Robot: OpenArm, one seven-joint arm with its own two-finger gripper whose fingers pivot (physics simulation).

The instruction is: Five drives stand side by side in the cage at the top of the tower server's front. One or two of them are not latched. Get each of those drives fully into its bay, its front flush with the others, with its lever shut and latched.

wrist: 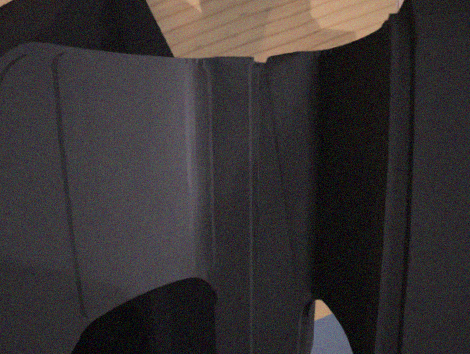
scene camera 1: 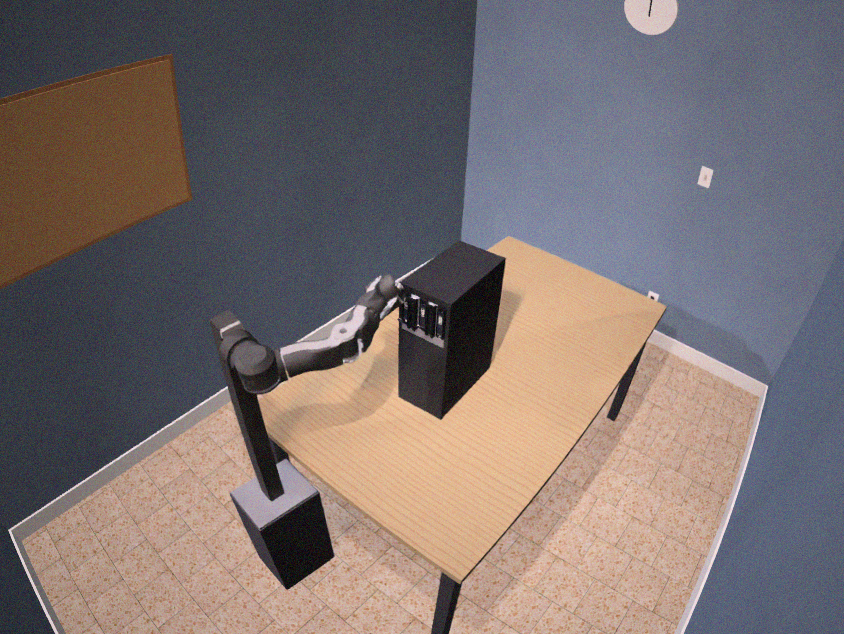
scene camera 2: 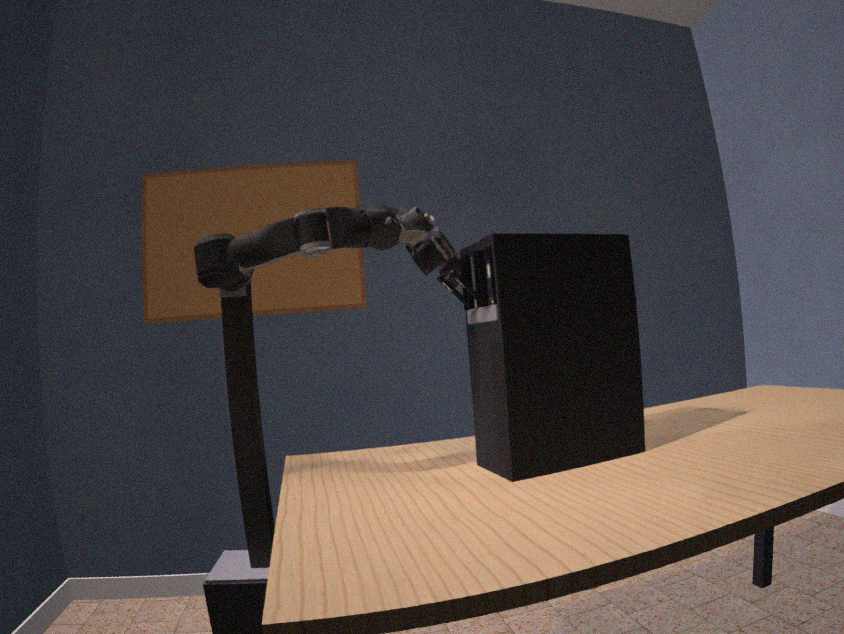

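Note:
The black tower server (scene camera 1: 472,327) (scene camera 2: 573,348) stands upright on the table. In its front's top cage, dark drives (scene camera 1: 424,315) (scene camera 2: 488,276) with pale strips show side by side. The views are too small to tell which lever is unlatched or which front stands out. My gripper (scene camera 1: 400,300) (scene camera 2: 467,302) (wrist: 276,218) is shut with nothing seen between its fingers. Its tips are at the cage's left part, low on the drive fronts, close to or touching them. It hides the leftmost drives in part. In the wrist view the fingers cover most of the drive area.
The wooden table (scene camera 1: 518,436) (scene camera 2: 436,532) bears the tower. A pale strip (scene camera 1: 421,335) (scene camera 2: 482,314) runs below the cage. The arm's post (scene camera 1: 253,423) (scene camera 2: 240,402) stands at the table's near left end. A cork board (scene camera 1: 95,163) (scene camera 2: 184,204) hangs on the wall behind.

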